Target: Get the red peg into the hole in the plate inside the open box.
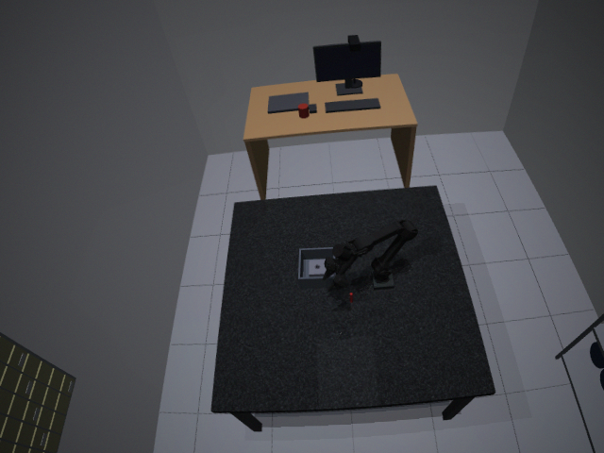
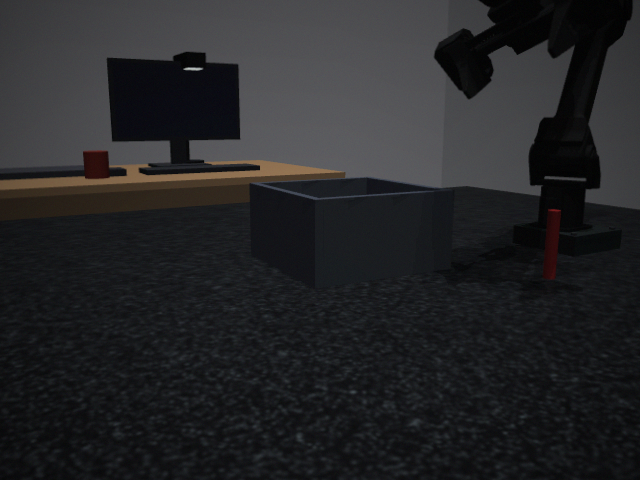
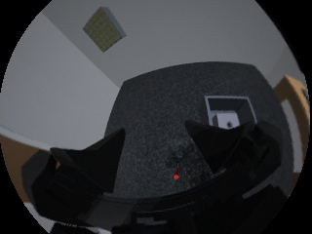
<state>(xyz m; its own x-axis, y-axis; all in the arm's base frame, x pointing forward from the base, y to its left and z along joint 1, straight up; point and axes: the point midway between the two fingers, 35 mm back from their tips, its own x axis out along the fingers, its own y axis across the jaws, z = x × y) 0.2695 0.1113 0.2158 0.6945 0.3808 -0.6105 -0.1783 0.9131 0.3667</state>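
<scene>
Right now my gripper tip is 120 mm past the red peg, 20 mm to the left of it and 180 mm above it. Round my gripper tip: plate (30 mm ahead, 220 mm to the right, 180 mm below); then grey box (30 mm ahead, 220 mm to the right, 200 mm below).
</scene>
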